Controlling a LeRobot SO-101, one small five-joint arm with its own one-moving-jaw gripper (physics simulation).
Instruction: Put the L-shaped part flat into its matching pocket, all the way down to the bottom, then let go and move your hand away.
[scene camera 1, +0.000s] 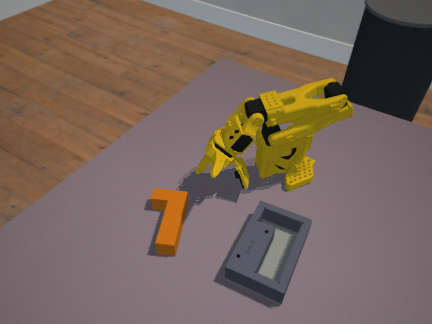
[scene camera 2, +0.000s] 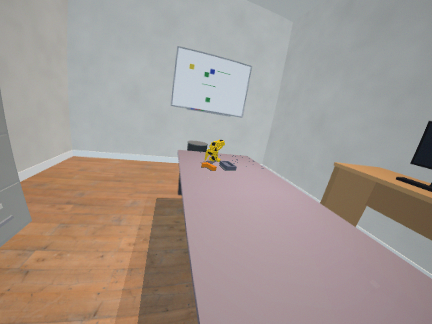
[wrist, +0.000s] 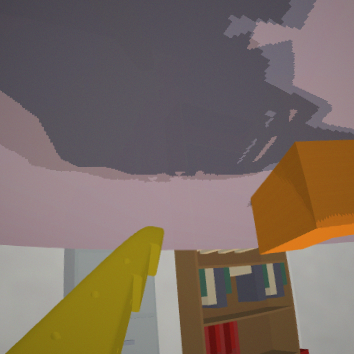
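The orange L-shaped part lies flat on the table, its short leg pointing left at the far end in scene camera 1. The grey tray stands to its right, with a pale-bottomed pocket; the part is outside it. My gripper is fully open and empty, above the table beyond the part, tips pointing down and toward the left. In the wrist view one notched jaw shows at lower left, and the part is at the right edge, partly cut off and apart from the jaw.
The purple-grey table carries the arm's base behind the tray. A dark round bin stands beyond the table's far edge. A wooden bookshelf shows in the background. A desk stands at the right.
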